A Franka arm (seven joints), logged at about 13 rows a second.
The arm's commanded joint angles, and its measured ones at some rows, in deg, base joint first. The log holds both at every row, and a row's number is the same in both.
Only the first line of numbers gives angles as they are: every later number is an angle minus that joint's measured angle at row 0.
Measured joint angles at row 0:
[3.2, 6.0, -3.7, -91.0, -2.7, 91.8, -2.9]
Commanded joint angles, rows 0 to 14:
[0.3, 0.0, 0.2, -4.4, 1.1, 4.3, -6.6]
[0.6, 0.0, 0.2, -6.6, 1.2, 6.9, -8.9]
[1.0, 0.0, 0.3, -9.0, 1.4, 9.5, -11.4]
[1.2, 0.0, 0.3, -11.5, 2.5, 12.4, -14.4]
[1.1, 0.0, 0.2, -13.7, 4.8, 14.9, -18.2]
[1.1, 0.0, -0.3, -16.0, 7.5, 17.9, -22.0]
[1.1, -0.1, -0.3, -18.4, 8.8, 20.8, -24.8]
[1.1, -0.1, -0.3, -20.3, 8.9, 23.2, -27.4]
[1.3, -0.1, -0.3, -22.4, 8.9, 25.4, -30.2]
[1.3, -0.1, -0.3, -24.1, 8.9, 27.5, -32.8]
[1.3, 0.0, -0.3, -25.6, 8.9, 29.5, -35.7]
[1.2, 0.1, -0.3, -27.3, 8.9, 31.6, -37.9]
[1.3, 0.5, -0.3, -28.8, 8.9, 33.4, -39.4]
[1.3, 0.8, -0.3, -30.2, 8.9, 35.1, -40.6]
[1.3, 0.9, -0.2, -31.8, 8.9, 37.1, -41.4]
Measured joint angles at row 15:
[1.1, 1.4, -0.1, -28.6, 7.5, 33.7, -38.7]
